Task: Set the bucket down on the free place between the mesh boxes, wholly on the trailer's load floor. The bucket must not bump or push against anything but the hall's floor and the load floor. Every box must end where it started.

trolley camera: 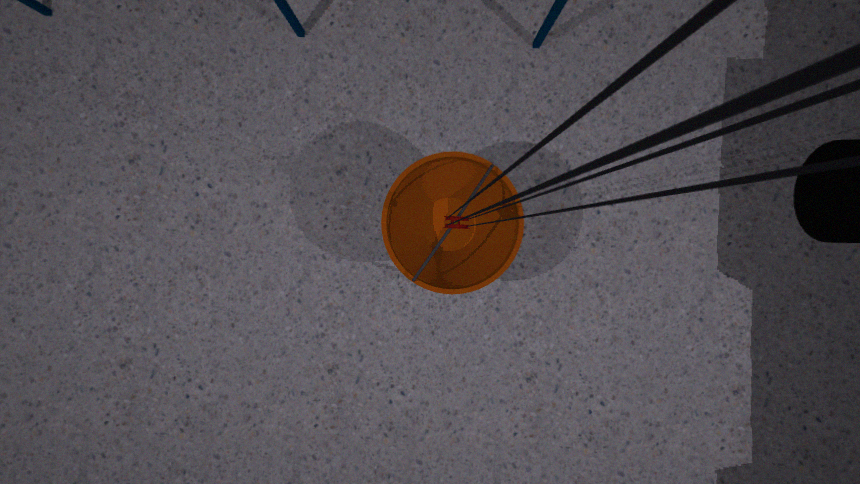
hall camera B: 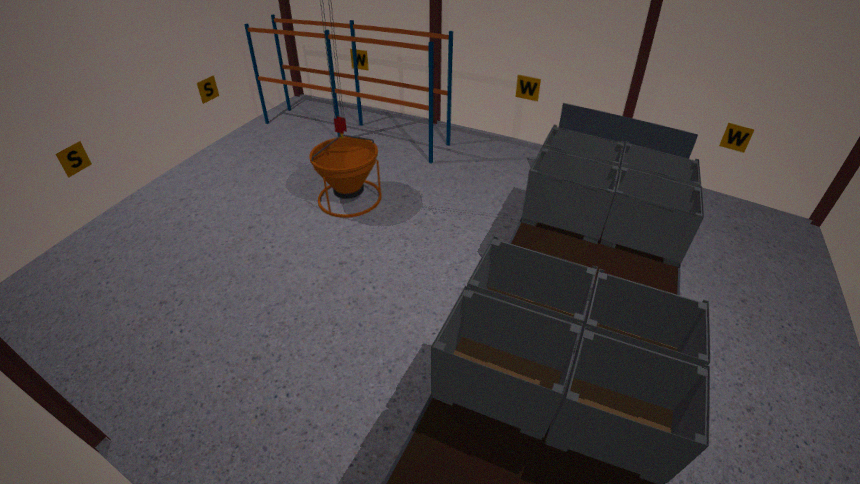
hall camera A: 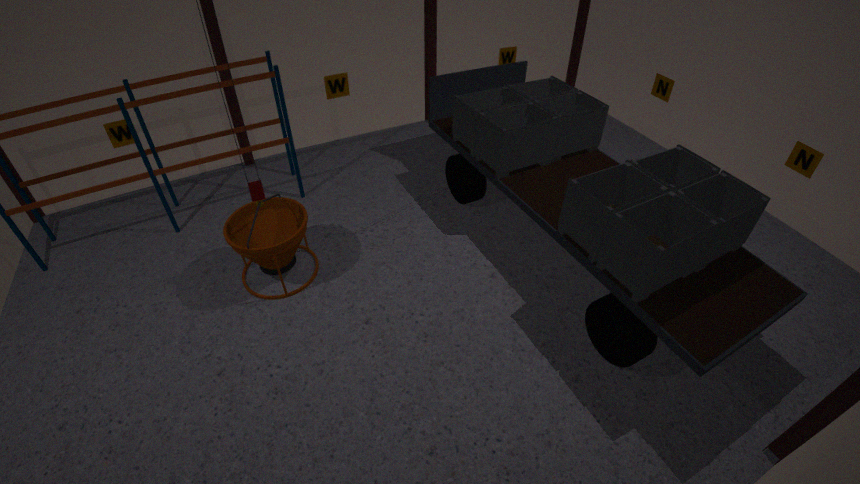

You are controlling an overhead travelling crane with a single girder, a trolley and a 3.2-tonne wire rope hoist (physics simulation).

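The orange bucket point(hall camera A: 273, 225) point(hall camera B: 346, 165) point(trolley camera: 421, 240) is upright, its foot ring at or close to the hall floor; whether it touches is hard to tell. My hook point(hall camera A: 258, 201) point(hall camera B: 341, 135) point(trolley camera: 456, 222), under the red block, is over the bucket's middle and appears to hold its grey bail at the top. The trailer's load floor point(hall camera A: 544, 189) point(hall camera B: 601, 255) shows between two groups of grey mesh boxes. One group point(hall camera A: 502, 144) point(hall camera B: 646, 225) stands near the headboard, the other group point(hall camera A: 613, 240) point(hall camera B: 496, 379) towards the open end. These boxes do not show in the trolley camera.
A blue and orange rack point(hall camera A: 138, 144) point(hall camera B: 431, 108) stands by the W wall beyond the bucket; its post feet show in the trolley camera. The trailer's blue-grey headboard point(hall camera A: 475, 87) point(hall camera B: 628, 129) rises at its far end. A black wheel point(hall camera A: 619, 331) point(trolley camera: 830, 198) shows beneath the trailer.
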